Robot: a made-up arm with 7 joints.
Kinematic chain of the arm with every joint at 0, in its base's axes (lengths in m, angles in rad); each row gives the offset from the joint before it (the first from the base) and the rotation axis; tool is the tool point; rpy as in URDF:
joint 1: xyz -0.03 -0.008 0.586 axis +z
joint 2: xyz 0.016 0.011 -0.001 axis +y
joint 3: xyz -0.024 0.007 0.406 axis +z
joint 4: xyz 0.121 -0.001 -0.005 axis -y
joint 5: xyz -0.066 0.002 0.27 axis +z
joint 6: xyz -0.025 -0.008 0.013 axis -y
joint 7: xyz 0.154 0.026 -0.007 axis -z
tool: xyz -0.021 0.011 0.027 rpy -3.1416 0 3.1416
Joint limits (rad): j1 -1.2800..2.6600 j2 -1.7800..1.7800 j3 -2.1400..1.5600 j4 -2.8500..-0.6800 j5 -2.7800..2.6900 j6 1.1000..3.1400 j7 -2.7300..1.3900
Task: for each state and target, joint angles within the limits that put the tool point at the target. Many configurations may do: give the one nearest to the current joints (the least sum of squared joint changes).
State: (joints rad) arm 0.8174 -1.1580 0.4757 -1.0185 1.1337 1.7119 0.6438
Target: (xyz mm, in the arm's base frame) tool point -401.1 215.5 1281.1
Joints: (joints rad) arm 0.3483 -0.8229 0.8077 -1.1623 1.0875 1.6002 0.7099
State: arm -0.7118 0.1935 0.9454 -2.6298 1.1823 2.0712 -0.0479
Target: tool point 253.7 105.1 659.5
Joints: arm -0.4073 -0.1201 1.0913 -2.8500 1.8897 2.1415 -0.2102
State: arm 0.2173 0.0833 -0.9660 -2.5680 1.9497 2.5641 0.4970
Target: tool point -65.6 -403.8 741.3
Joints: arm -0.0019 -0.0564 -1.2358 -2.4762 1.8716 2.4864 0.5358
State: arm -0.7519 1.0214 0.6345 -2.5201 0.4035 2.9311 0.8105
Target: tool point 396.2 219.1 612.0
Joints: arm -0.4918 0.6186 1.0659 -2.8500 0.2489 2.7875 0.6636
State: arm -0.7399 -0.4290 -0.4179 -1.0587 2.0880 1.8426 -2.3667
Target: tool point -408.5 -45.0 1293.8
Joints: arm -0.8064 -0.7423 -0.6136 -0.8865 2.0357 1.8467 -2.3824
